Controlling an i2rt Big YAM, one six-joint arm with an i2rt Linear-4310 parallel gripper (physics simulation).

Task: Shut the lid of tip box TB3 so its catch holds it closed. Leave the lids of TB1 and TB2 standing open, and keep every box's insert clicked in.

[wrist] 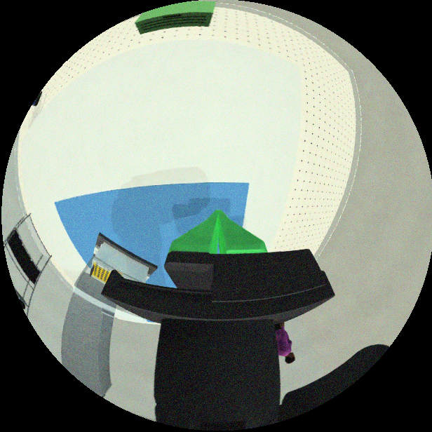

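Note:
My gripper [218,214] is shut, its green fingers together with nothing between them, above the right part of the blue mat [85,215]. One tip box shows at the lower left of the wrist view, left of the fingers and apart from them. Its yellow insert [101,272] shows at its left end, and its pale lid [125,258] with a dark edge stands raised. The black gripper body covers the box's near side. No label is readable, so I cannot tell which box it is. The other two tip boxes do not show; the gripper body hides part of the mat.
A green slatted block [175,21] stands at the far edge. A tall grey block [86,330] is at the lower left, close to the tip box. The pale table top [165,105] has a dotted border [325,135]. A figure in purple [283,342] shows beyond the gripper body.

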